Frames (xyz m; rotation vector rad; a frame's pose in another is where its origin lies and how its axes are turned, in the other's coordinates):
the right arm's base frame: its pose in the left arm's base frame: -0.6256 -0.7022 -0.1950 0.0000 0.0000 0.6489
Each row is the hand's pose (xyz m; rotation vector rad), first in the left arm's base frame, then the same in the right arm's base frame.
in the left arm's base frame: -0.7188 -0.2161 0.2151 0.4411 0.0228 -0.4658
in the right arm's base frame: 0.2195 0.4436 0.4101 0.4441 -0.1242 -1.1036
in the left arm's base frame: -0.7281 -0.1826 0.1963 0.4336 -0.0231 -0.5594
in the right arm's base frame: 0.2323 0.4759 0.3913 0.4236 -0.1681 -1.1975
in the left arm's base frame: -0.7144 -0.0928 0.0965 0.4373 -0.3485 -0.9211
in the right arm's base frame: 0.2975 0.5392 0.2915 0.3251 -0.5034 -1.5514
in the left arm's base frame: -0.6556 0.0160 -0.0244 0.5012 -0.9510 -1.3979
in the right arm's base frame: 0.4101 0.5904 0.1706 0.1896 -1.1708 -1.9728
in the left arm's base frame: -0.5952 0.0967 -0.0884 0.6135 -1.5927 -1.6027
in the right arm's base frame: 0.5070 0.6182 0.1066 0.0825 -1.9077 -2.0527
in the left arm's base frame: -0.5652 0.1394 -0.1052 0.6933 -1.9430 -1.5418
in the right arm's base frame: 0.5567 0.6340 0.0898 0.0420 -2.2981 -1.8943
